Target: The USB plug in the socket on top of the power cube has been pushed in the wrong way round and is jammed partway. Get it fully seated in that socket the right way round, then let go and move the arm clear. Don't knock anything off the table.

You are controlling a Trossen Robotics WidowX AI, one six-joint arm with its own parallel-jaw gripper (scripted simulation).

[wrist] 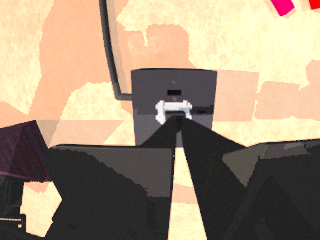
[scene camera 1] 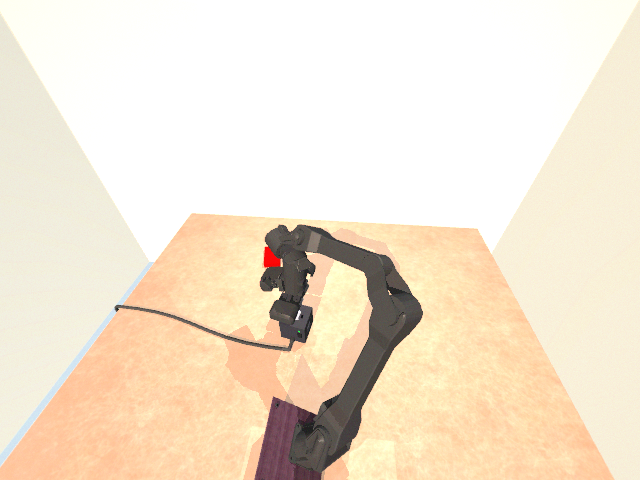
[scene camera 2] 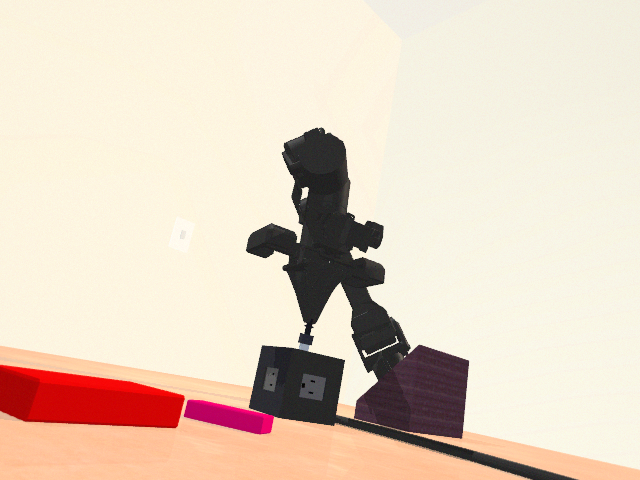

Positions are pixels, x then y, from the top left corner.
Scene:
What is the gripper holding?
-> A USB plug.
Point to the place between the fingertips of the gripper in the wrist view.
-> At 177, 124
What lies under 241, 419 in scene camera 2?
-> A pink block.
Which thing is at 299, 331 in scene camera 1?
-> A dark power cube.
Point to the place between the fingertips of the gripper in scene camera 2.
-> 309, 323

